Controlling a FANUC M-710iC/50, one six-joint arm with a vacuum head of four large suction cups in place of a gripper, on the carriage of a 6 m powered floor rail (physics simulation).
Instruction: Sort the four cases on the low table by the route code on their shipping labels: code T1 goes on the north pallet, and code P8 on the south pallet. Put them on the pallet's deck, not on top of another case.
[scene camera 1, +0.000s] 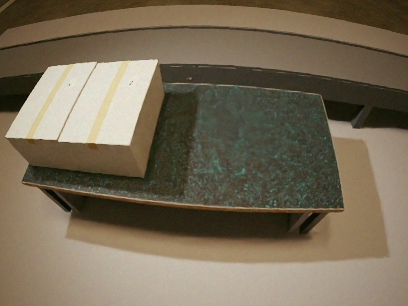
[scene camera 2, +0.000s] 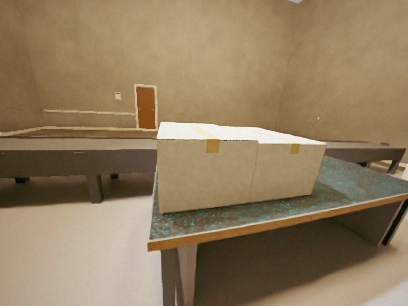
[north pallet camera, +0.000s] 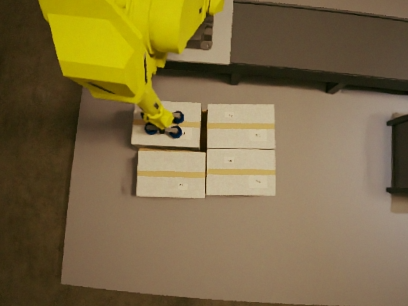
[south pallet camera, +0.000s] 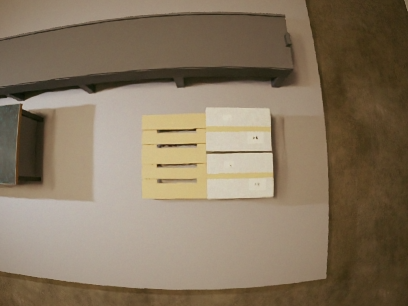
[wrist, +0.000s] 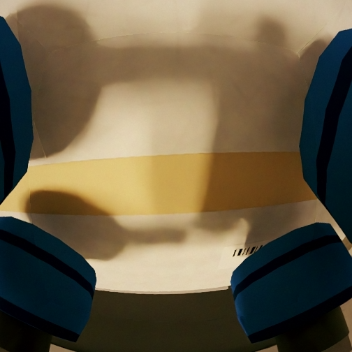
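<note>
Two white taped cases (scene camera 1: 42, 102) (scene camera 1: 112, 100) stand side by side on the low table (scene camera 1: 260, 150); their route codes do not show. In the north pallet view, several cases cover the pallet. My vacuum head (north pallet camera: 163, 124) is over the upper-left case (north pallet camera: 192, 139), which also fills much of the wrist view (wrist: 165, 117). The cups cast shadows on its top and appear apart from it; nothing hangs from them. The other cases there (north pallet camera: 172, 162) (north pallet camera: 240, 137) (north pallet camera: 240, 187) have labels too small to read. The south pallet (south pallet camera: 175, 154) bears two cases (south pallet camera: 237, 117) (south pallet camera: 237, 165) on its right half, labels blurred.
The grey floor rail (scene camera 1: 220, 47) (south pallet camera: 165, 45) runs behind the table and the pallets. My yellow arm (north pallet camera: 100, 50) reaches in from the top left of the north pallet view. The left half of the south pallet shows bare slats. A low table's end (south pallet camera: 7, 145) shows left of it.
</note>
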